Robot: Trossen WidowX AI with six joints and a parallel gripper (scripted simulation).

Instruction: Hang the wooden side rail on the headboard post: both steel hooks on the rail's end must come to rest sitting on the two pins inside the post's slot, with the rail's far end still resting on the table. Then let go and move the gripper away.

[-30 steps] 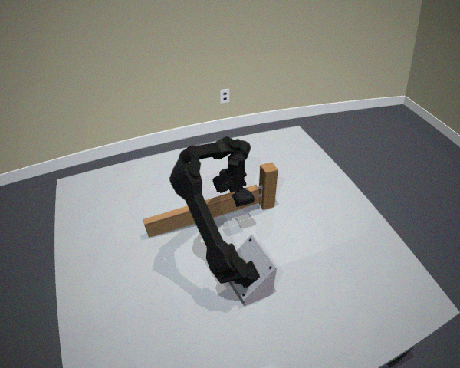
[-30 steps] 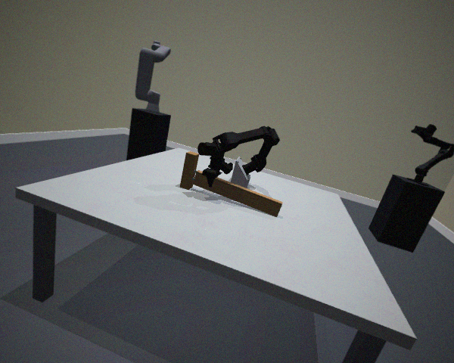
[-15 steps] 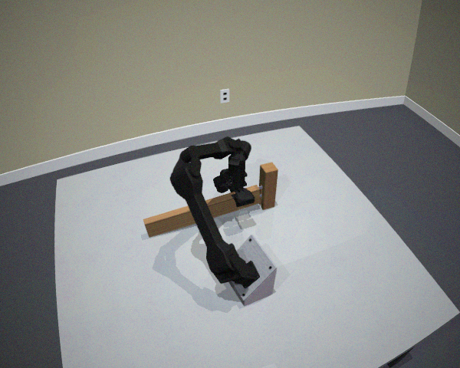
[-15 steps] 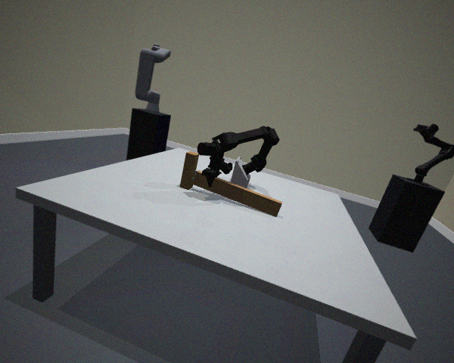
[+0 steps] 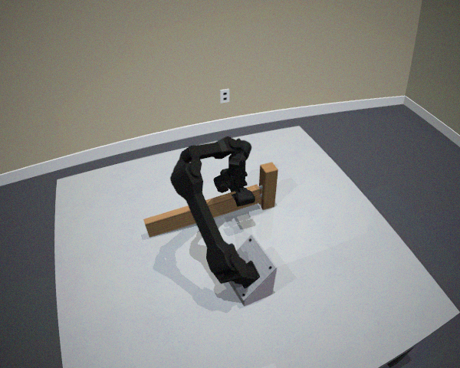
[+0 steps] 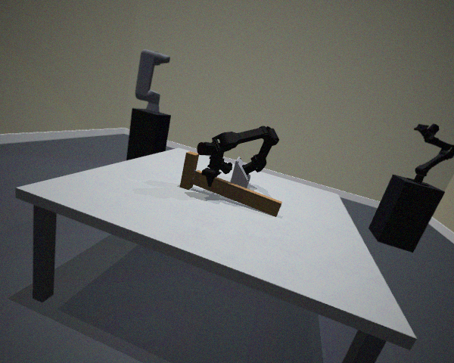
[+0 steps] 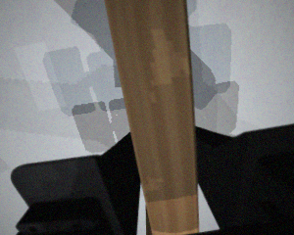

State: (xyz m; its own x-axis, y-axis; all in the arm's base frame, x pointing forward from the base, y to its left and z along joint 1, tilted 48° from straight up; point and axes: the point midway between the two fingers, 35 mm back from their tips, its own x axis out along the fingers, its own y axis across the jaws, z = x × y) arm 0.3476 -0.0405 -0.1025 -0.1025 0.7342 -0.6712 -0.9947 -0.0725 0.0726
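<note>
The wooden headboard post lies 120 mm to the right of my gripper tip and 40 mm above it.
</note>
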